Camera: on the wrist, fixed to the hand. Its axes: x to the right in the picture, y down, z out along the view.
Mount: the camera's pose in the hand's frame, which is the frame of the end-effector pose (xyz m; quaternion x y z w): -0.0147 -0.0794 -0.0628 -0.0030 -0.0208 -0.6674 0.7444
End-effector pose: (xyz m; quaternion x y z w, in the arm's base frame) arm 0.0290 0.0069 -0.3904 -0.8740 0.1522 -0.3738 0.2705
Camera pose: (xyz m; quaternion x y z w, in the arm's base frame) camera -0.0221 0.0553 -0.3162 0.7608 0.4745 0.4402 0.0476
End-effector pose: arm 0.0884 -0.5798 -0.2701 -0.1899 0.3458 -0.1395 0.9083
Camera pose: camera 0.0253 -0.6603 -0.2699 -0.3778 0.1122 -0.7050 0.5896
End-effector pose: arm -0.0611 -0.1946 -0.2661 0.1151 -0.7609 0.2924 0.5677
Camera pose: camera 0.0340 -0.2245 -0.2433 0.5979 -0.5023 -0.1659 0.6023
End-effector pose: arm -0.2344 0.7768 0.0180 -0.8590 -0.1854 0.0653 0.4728
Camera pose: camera -0.2503 0.7602 0.1177 -0.5157 -0.7213 -0.2496 0.3891
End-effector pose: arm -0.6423 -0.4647 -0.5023 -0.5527 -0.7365 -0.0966 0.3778
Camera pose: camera -0.6830 -0.5402 -0.4465 0.0770 -0.9247 -0.3148 0.1998
